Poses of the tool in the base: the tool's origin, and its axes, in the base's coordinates. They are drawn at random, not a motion.
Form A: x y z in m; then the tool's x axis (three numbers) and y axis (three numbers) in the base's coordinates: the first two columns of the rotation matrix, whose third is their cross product.
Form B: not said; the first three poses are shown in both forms.
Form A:
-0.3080, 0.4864, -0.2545, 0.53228, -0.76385, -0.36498, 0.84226, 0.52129, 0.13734
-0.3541, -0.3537, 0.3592, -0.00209, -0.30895, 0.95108, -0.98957, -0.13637, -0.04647
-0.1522, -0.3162, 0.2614, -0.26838, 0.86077, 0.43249, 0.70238, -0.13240, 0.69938
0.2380, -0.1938, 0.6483, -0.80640, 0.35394, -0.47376, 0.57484, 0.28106, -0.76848
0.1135, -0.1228, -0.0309, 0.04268, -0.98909, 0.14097, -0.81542, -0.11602, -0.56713
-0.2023, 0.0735, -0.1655, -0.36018, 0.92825, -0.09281, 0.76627, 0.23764, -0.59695
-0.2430, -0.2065, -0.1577, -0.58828, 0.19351, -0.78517, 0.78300, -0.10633, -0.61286
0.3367, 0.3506, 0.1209, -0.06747, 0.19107, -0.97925, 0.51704, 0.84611, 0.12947
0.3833, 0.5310, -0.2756, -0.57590, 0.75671, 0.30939, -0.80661, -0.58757, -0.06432
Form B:
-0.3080, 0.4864, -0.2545, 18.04, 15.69, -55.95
-0.3541, -0.3537, 0.3592, 88.07, -79.43, 66.99
-0.1522, -0.3162, 0.2614, 102.16, 111.44, 77.83
0.2380, -0.1938, 0.6483, 49.41, 133.94, -88.34
0.1135, -0.1228, -0.0309, -114.27, 104.66, -41.66
-0.2023, 0.0735, -0.1655, -90.53, -127.94, 47.18
-0.2430, -0.2065, -0.1577, 61.32, 98.65, -99.73
0.3367, 0.3506, 0.1209, 32.20, 94.12, -16.74
0.3833, 0.5310, -0.2756, 17.82, -14.13, 125.35

